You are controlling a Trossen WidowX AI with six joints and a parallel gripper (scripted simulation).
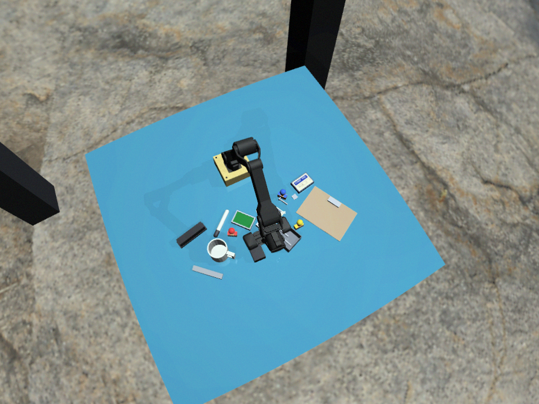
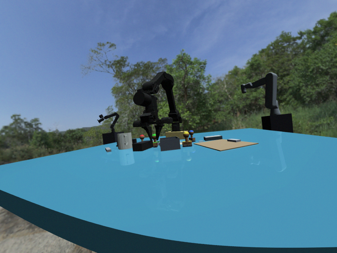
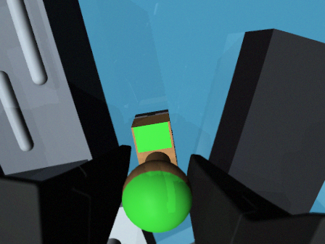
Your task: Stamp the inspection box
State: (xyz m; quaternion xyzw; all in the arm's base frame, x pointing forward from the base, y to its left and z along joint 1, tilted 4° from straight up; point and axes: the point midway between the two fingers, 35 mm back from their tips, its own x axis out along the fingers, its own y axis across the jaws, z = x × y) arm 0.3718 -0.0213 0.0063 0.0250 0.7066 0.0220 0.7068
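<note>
Now: the green ink pad 130 mm behind my gripper tip, 50 mm to the right of it and 30 mm below it. From my gripper tip the other things lie so: green-knobbed stamp (10 mm below, 10 mm behind); black block (60 mm to the right, 20 mm below); dark tray (80 mm to the left, 30 mm below, 20 mm ahead).
</note>
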